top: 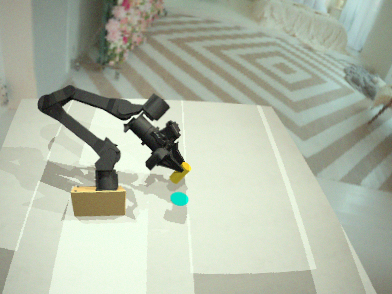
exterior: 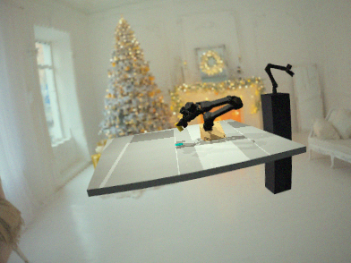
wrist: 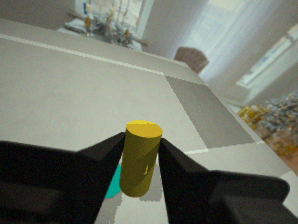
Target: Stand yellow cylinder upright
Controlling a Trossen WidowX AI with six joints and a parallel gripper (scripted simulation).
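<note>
The cyan circle is 10 mm ahead of my gripper tip, 10 mm to the left of it and 150 mm below it. From my gripper tip the other things lie so: yellow tall cylinder (10 mm behind, 20 mm below).
</note>
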